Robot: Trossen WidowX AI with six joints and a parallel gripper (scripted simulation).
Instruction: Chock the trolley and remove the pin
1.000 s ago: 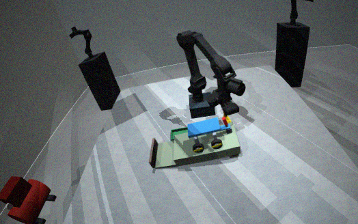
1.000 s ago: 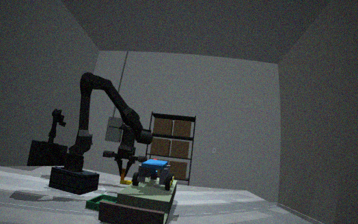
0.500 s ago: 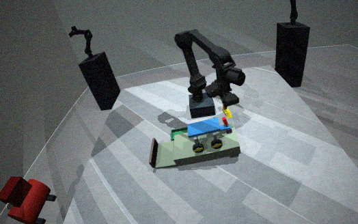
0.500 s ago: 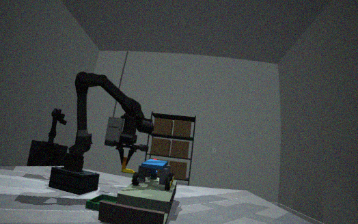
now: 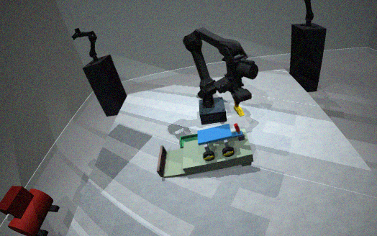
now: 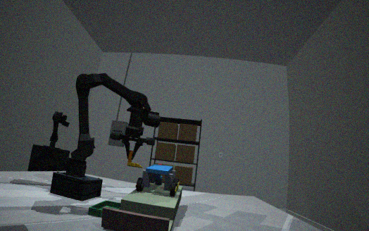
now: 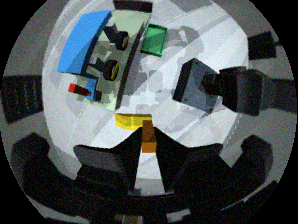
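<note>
Right now the chock is 2 cm ahead of my gripper tip, 1 cm to the left of it and 1 cm below it. From my gripper tip the other things lie so: stop pin (14 cm ahead, 1 cm to the right, 4 cm below); then trolley (16 cm ahead, 10 cm to the right, 6 cm below); then pale green ramp (16 cm ahead, 11 cm to the right, 12 cm below).
</note>
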